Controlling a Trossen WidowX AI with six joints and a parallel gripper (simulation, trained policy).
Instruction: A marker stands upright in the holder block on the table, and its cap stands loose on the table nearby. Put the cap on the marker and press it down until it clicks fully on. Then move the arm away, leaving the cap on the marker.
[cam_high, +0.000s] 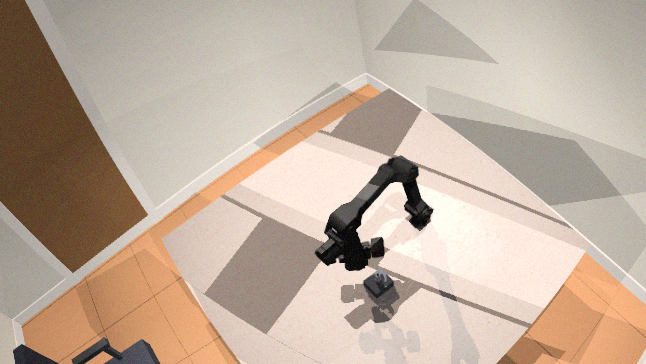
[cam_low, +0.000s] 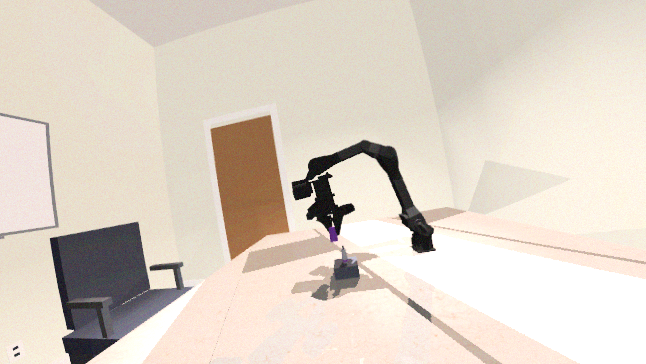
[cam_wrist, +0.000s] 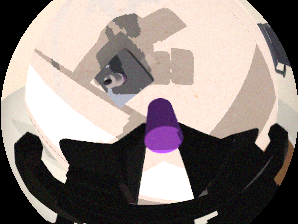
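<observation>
Right now my gripper tip is 9 cm above the grey holder block, 7 cm to the right of it and 2 cm past it. From my gripper tip the other things lie so: purple cap 1 cm to the left, 1 cm ahead, 1 cm above.
</observation>
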